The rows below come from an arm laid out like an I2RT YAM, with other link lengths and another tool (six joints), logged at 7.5 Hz.
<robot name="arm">
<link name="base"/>
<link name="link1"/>
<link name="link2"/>
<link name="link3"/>
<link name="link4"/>
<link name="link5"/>
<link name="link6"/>
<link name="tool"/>
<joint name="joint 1" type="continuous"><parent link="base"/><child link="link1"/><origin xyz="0 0 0.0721" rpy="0 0 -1.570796"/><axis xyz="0 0 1"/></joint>
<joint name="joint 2" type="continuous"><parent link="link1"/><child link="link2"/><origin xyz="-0.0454 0.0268 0.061" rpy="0 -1.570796 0"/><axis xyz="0 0 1"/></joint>
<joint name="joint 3" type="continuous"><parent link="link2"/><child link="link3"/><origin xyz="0 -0.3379 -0.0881" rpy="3.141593 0 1.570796"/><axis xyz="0 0 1"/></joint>
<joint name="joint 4" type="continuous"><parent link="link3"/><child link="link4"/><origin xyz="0.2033 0.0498 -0.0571" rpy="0 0 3.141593"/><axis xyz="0 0 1"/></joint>
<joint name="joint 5" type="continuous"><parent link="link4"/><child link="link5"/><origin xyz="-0.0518 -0.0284 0.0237" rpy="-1.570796 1.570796 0"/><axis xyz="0 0 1"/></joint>
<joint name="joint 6" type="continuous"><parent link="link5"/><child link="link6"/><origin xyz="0 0.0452 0.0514" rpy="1.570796 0 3.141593"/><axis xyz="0 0 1"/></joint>
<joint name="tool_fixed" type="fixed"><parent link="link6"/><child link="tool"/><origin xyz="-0.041 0.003 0.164" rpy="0 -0.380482 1.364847"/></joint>
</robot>
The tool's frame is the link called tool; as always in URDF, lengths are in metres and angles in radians. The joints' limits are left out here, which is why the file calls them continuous.
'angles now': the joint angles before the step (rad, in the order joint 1, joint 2, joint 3, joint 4, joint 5, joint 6). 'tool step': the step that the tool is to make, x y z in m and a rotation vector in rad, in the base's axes. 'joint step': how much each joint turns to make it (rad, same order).
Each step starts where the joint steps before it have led.
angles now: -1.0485, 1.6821, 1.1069, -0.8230, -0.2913, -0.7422
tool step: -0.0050, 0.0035, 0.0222, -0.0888, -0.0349, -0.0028
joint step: 0.0008, -0.1054, -0.0001, -0.0108, 0.0145, 0.0005
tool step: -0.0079, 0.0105, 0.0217, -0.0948, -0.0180, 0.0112
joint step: 0.0218, -0.1165, 0.0004, -0.0261, 0.0344, 0.0000
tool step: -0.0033, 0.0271, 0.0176, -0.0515, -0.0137, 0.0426
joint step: 0.0754, -0.1088, -0.0004, -0.0523, 0.0280, 0.0246
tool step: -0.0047, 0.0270, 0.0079, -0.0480, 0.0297, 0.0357
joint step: 0.1474, -0.0842, 0.0001, -0.0531, 0.0953, 0.0803
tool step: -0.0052, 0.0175, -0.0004, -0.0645, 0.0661, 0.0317
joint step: 0.2026, -0.0409, -0.0006, -0.0444, 0.1565, 0.1148
